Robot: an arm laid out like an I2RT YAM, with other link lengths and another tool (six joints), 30 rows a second.
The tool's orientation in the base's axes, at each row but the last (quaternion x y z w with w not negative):
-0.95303, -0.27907, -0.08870, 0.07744
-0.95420, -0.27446, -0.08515, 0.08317
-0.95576, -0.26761, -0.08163, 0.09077
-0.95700, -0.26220, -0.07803, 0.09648
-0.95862, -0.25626, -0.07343, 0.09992
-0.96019, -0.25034, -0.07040, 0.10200
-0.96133, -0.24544, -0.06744, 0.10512
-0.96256, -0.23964, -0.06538, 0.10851
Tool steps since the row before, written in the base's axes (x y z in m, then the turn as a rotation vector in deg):
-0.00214, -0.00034, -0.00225, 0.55, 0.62, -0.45
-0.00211, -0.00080, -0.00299, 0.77, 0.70, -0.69
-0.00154, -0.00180, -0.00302, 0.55, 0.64, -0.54
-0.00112, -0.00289, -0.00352, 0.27, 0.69, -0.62
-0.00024, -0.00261, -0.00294, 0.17, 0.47, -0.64
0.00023, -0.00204, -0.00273, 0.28, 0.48, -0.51
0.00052, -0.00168, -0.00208, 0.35, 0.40, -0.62
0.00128, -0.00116, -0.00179, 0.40, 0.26, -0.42
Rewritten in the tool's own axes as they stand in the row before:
-0.00243, -0.00066, 0.00185, 0.68, -0.17, 0.63
-0.00279, -0.00013, 0.00249, 0.86, -0.09, 0.90
-0.00281, 0.00109, 0.00237, 0.67, -0.18, 0.72
-0.00306, 0.00237, 0.00265, 0.44, -0.35, 0.78
-0.00201, 0.00255, 0.00223, 0.25, -0.21, 0.74
-0.00126, 0.00229, 0.00219, 0.37, -0.19, 0.63
-0.00069, 0.00204, 0.00166, 0.38, -0.07, 0.72
0.00028, 0.00193, 0.00155, 0.39, 0.04, 0.50

